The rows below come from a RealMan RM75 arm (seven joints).
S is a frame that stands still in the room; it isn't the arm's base.
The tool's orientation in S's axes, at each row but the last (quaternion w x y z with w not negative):
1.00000, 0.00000, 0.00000, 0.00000
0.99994, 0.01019, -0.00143, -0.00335
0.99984, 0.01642, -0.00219, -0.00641
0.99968, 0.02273, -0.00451, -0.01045
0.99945, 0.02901, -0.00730, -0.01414
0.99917, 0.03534, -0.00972, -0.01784
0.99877, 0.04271, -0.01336, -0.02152
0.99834, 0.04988, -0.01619, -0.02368
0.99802, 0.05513, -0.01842, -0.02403
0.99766, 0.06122, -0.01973, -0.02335
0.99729, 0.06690, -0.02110, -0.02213
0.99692, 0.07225, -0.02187, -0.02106
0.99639, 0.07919, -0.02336, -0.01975
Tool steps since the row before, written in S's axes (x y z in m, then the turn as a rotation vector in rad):
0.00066, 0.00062, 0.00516, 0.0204, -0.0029, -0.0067
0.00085, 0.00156, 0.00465, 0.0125, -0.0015, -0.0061
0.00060, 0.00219, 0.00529, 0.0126, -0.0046, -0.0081
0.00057, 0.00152, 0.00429, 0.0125, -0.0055, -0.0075
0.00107, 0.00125, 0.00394, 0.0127, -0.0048, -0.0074
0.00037, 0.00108, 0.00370, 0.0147, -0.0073, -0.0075
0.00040, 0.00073, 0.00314, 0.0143, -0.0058, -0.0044
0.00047, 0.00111, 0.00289, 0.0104, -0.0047, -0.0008
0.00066, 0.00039, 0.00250, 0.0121, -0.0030, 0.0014
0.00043, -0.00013, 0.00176, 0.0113, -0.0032, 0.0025
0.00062, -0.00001, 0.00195, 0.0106, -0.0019, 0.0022
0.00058, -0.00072, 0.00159, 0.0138, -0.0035, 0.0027
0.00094, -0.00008, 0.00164, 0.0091, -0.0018, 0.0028
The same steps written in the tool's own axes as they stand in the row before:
0.00066, 0.00062, 0.00516, 0.0204, -0.0029, -0.0067
0.00085, 0.00166, 0.00461, 0.0125, -0.0015, -0.0061
0.00059, 0.00237, 0.00521, 0.0126, -0.0047, -0.0080
0.00057, 0.00173, 0.00421, 0.0125, -0.0056, -0.0074
0.00109, 0.00151, 0.00384, 0.0127, -0.0049, -0.0073
0.00040, 0.00135, 0.00361, 0.0148, -0.0073, -0.0073
0.00045, 0.00101, 0.00305, 0.0144, -0.0056, -0.0043
0.00050, 0.00141, 0.00275, 0.0106, -0.0043, -0.0007
0.00072, 0.00069, 0.00241, 0.0123, -0.0023, 0.0012
0.00050, 0.00011, 0.00174, 0.0115, -0.0024, 0.0024
0.00070, 0.00028, 0.00190, 0.0108, -0.0011, 0.0020
0.00068, -0.00046, 0.00165, 0.0140, -0.0025, 0.0025
0.00101, 0.00021, 0.00158, 0.0093, -0.0010, 0.0026

